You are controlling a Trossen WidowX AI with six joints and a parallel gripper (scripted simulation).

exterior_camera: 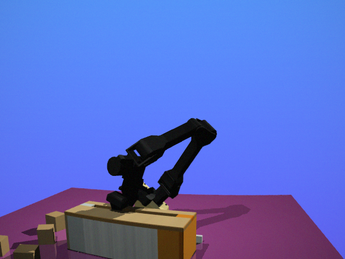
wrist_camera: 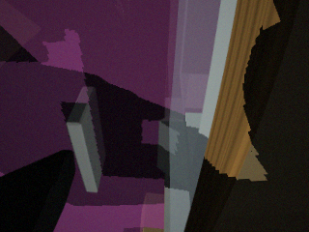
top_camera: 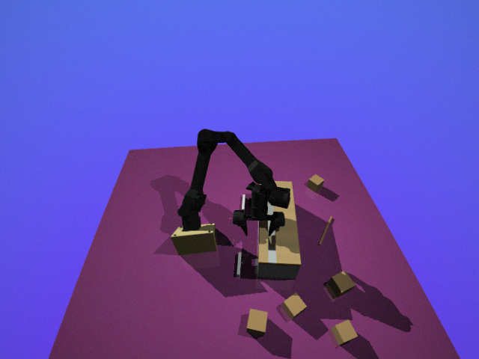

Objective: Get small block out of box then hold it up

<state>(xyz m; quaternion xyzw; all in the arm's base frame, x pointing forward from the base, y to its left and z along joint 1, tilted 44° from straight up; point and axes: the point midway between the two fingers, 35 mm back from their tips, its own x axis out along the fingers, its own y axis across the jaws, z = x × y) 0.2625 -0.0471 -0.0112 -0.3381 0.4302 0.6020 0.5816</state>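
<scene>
My gripper tip is 60 mm short of the tan block and 30 mm to the left of it. The rest, counted from my gripper tip: long tan box: 40 mm ahead, 60 mm to the left, 30 mm below; thin stick: 300 mm ahead, 60 mm to the left, 80 mm below.
</scene>
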